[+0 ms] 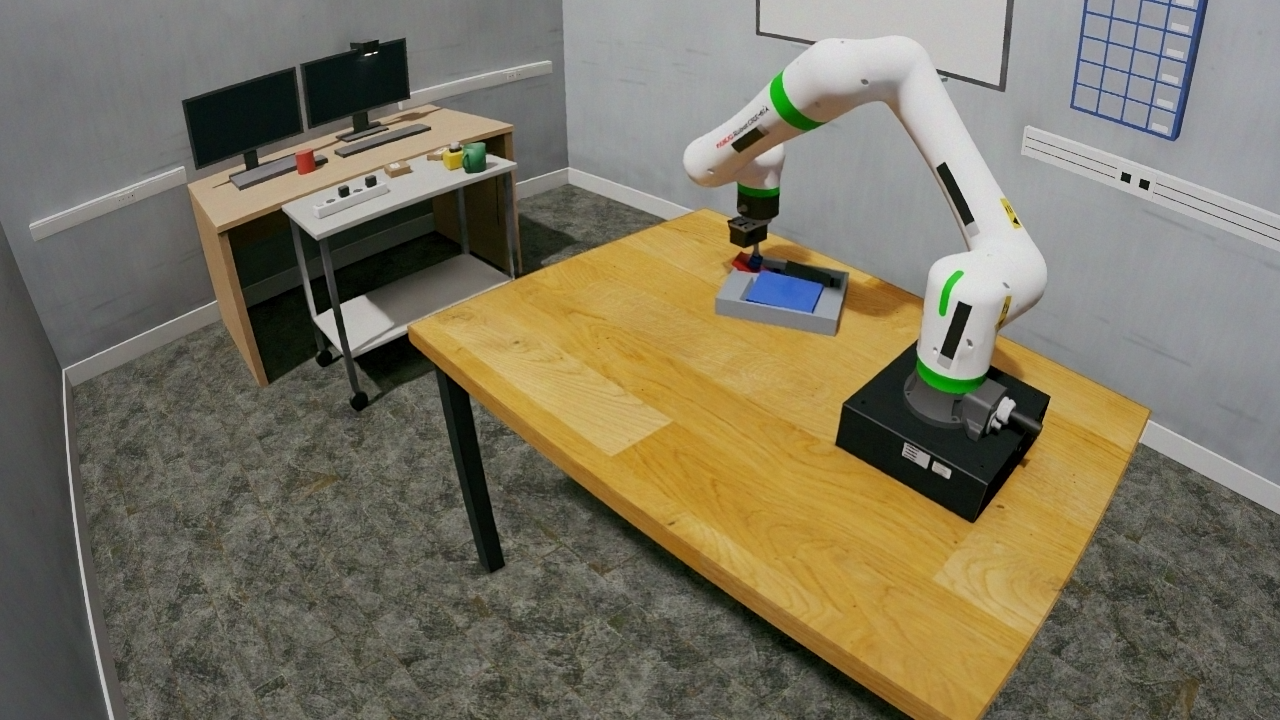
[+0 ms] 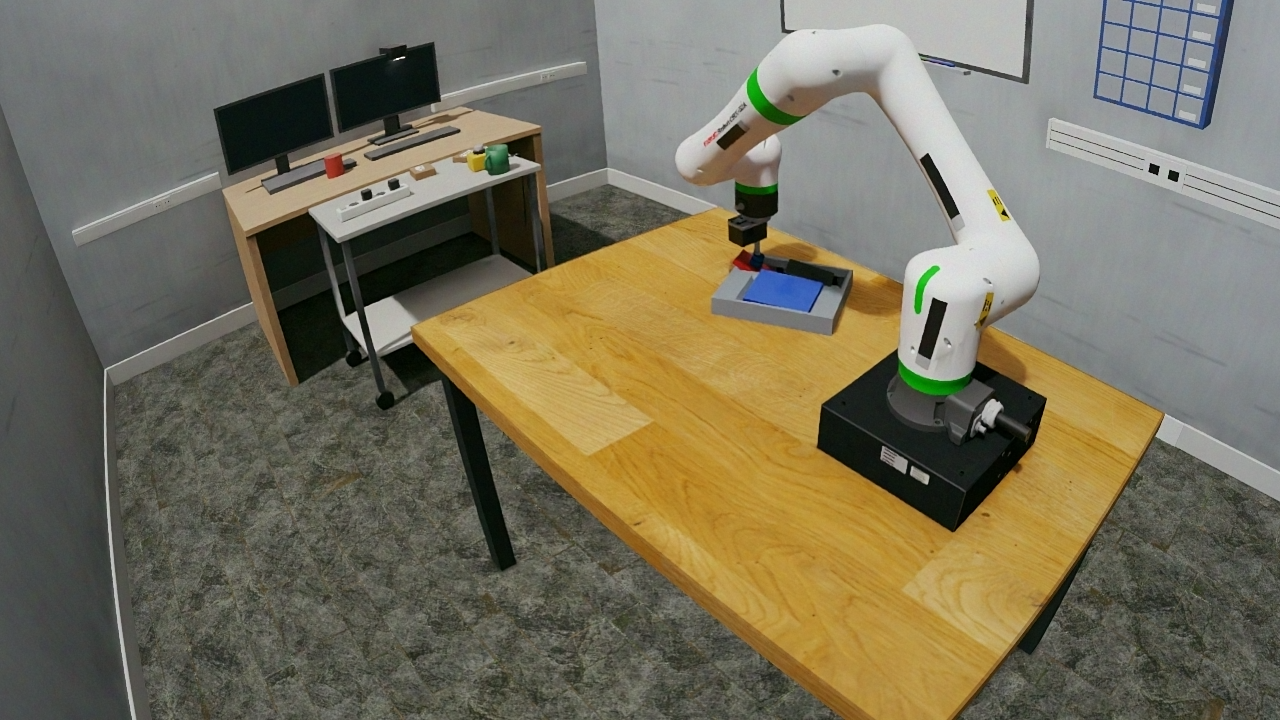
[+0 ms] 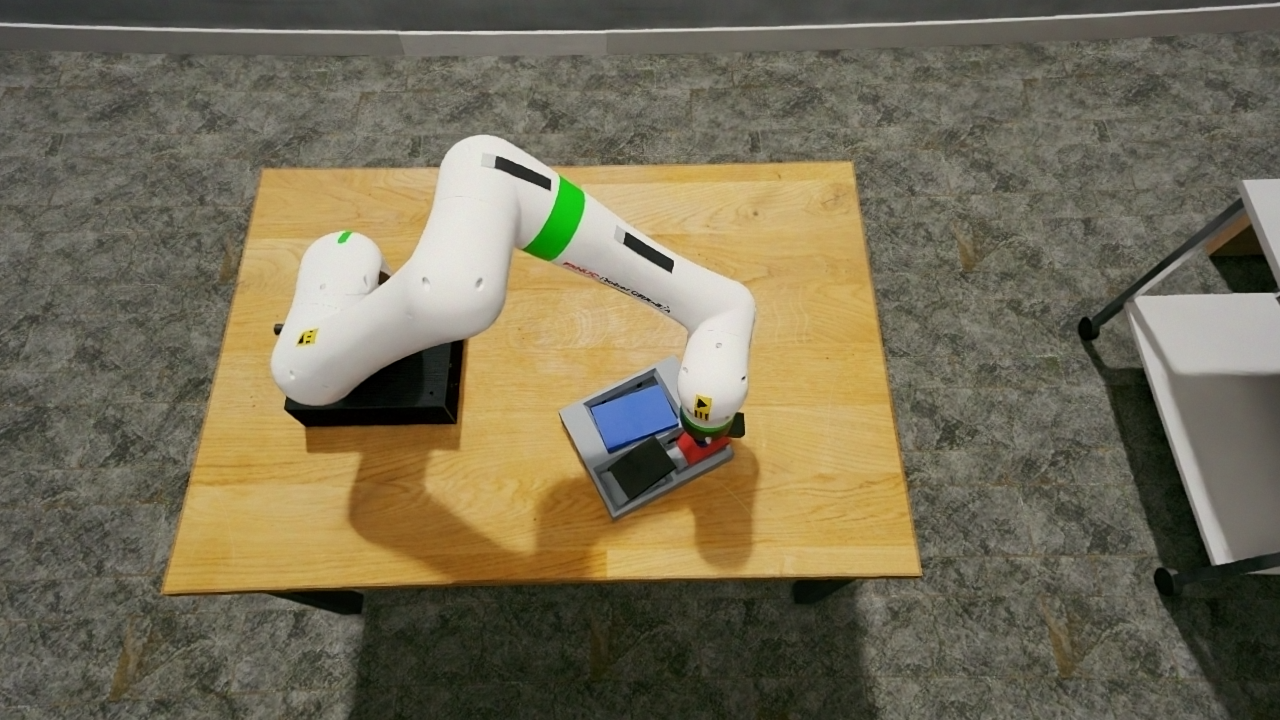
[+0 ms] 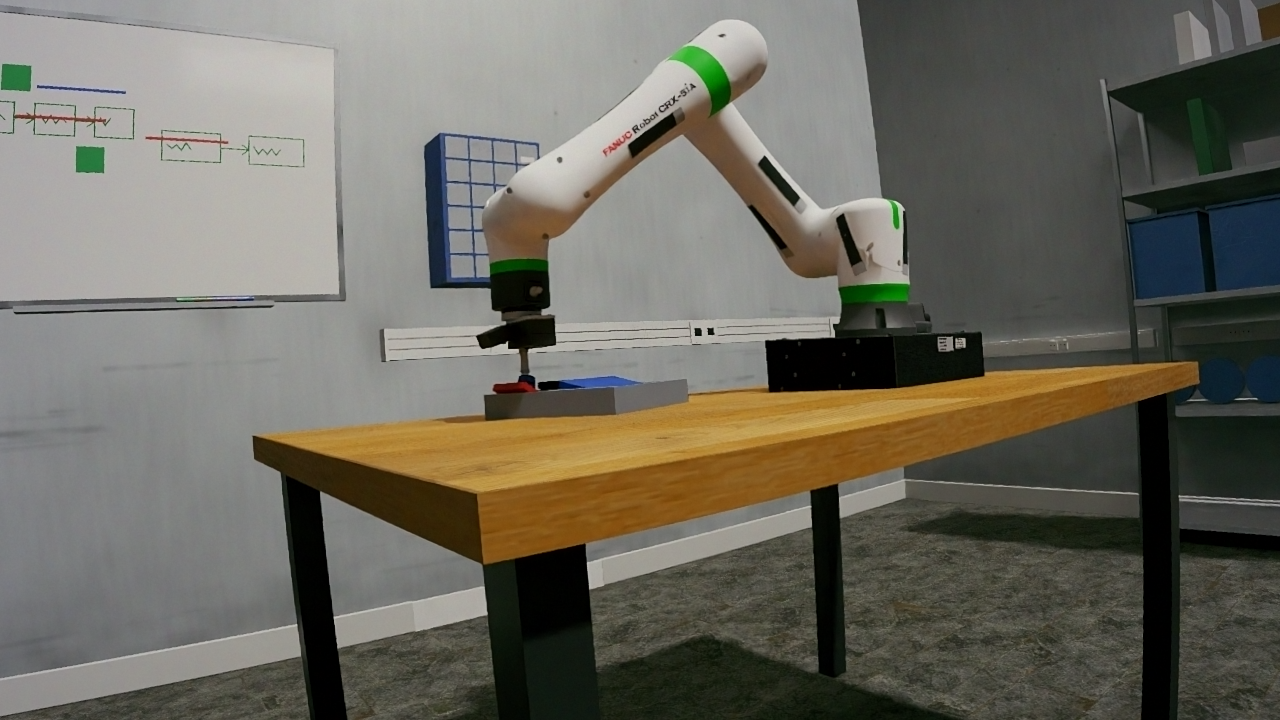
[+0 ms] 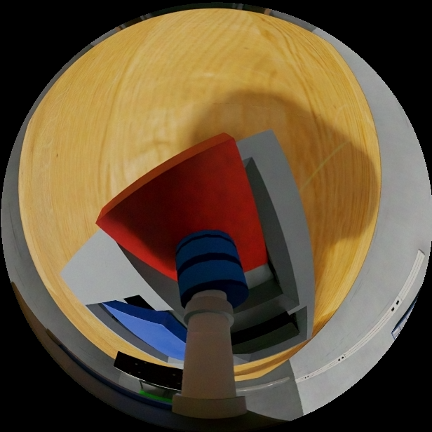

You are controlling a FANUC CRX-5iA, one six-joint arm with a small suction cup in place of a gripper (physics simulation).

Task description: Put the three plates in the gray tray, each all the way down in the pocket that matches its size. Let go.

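Places are measured from the arm's base along level axes (x ahead, y up, z right), in centimetres.
Pixels of known places: hand, tool point: [image 1: 755, 268] [image 2: 757, 267] [image 3: 701, 442] [image 4: 526, 398]; arm's base, link origin: [image 1: 943, 399] [image 2: 929, 401] [image 4: 875, 335].
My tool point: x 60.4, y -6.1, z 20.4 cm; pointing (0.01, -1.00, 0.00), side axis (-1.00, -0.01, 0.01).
For each thing: its middle in the pictures, then the offset to it from my tool point. Level surfaces: height alone.
- red plate, body centre: [image 4: 525, 398] [image 3: 702, 440] [image 2: 754, 267] [image 1: 752, 268] dx +0.3, dy +0.0, dz -0.3 cm
- gray tray, body centre: [image 4: 590, 398] [image 3: 645, 435] [image 2: 786, 290] [image 1: 786, 291] dx -10.6, dy -1.0, dz -1.7 cm
- blue plate, body centre: [image 4: 611, 387] [image 3: 634, 417] [image 2: 783, 292] [image 1: 785, 293] dx -12.7, dy +0.6, dz -4.8 cm
- black plate, body centre: [image 3: 642, 467] [image 2: 809, 274] [image 1: 807, 276] dx -11.1, dy +0.8, dz +5.2 cm
- wooden table, surface height: dy -2.9 cm
My suction cup [image 1: 756, 261] [image 2: 757, 260] [image 4: 526, 383] [image 5: 211, 265] is on the red plate [image 1: 742, 262] [image 2: 742, 259] [image 3: 691, 447] [image 4: 512, 387] [image 5: 200, 190], near its inner edge. The red plate is tilted, its outer edge raised above the rim at the end of the gray tray [image 1: 776, 317] [image 2: 774, 315] [image 3: 583, 437] [image 4: 550, 402] [image 5: 95, 272]. The blue plate [image 1: 785, 291] [image 2: 784, 291] [image 3: 633, 417] [image 4: 599, 382] lies over the large pocket and stands partly above the rim. The black plate [image 1: 805, 272] [image 3: 640, 467] lies in the pocket beside it, seemingly tilted; its depth is unclear.
The tray sits on the wooden table [image 1: 572, 349] [image 3: 805, 501]. The black robot base [image 1: 913, 447] [image 3: 384, 402] stands at the other end of the table. A white cart [image 1: 393, 192] and a desk [image 1: 214, 201] with monitors stand apart from the table.
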